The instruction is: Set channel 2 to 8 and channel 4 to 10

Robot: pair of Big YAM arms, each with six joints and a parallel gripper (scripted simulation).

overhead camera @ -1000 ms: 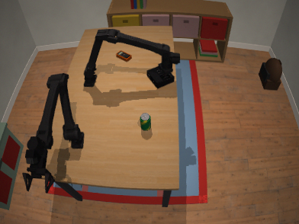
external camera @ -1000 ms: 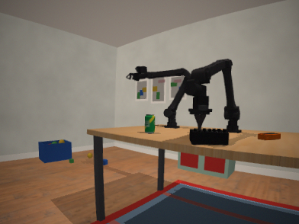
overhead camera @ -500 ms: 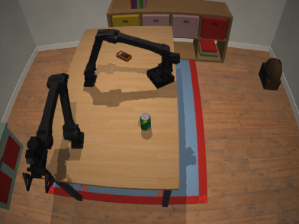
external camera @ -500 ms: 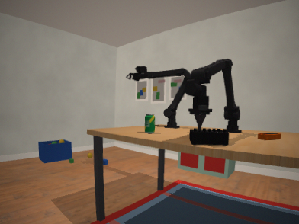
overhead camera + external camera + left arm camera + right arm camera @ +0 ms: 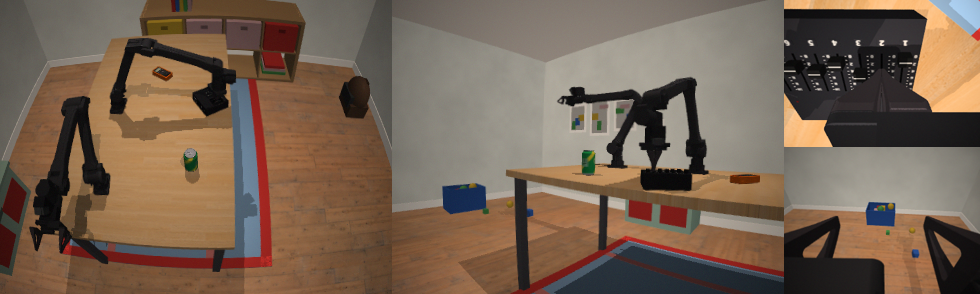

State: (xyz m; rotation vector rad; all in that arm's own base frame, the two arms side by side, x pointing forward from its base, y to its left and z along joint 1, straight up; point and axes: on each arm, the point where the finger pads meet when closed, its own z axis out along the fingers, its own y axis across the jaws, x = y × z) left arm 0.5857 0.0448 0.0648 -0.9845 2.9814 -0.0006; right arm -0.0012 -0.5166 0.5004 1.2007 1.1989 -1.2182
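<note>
The channel 2 knob lies 1 cm behind my left hand and 1 cm to the right of it. The rest, counted from my left hand: channel 3 knob 1 cm behind, 2 cm to the left; then channel 4 cap 1 cm behind, 5 cm to the left.
</note>
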